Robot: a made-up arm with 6 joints.
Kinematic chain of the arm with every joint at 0, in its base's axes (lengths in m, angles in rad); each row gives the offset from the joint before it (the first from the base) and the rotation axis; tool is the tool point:
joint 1: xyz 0 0 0.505 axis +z
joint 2: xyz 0 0 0 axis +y
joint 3: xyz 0 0 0.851 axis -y
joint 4: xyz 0 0 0 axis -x
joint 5: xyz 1.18 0 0 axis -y
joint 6: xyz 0 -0.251 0 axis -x
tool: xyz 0 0 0
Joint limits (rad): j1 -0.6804..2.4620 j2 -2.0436..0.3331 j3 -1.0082..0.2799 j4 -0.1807..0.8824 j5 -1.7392..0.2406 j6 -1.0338..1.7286
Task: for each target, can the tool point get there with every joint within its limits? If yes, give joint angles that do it. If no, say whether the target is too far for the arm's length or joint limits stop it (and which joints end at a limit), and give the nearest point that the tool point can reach.
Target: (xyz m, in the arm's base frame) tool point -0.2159 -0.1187 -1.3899
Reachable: no: joint limits stop it (at a limit: joint 1, joint 2, joint 3, joint 4) | nearest point 0.2355 -0.5082 0.1499 | short by 1.651 m
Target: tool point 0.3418 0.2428 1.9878
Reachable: yes | joints 1.1835 -0.6507 0.0023 0.4613 -1.3472 0.7931
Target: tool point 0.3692 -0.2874 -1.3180
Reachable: no: joint limits stop it (at a limit: joint 2, joint 3, joint 4) | nearest point 0.4420 -0.3441 0.1499 | short by 1.471 m
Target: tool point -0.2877 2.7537 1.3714
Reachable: no: too far | nearest point -0.1540 1.4743 1.3393 | short by 1.287 m
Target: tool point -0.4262 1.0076 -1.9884
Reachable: no: too far | nearest point -0.2270 0.5366 0.1550 | short by 2.204 m
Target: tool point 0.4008 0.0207 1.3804
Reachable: yes | joints 0.6155 -1.0781 -0.7784 0.5460 -1.4811 0.2019
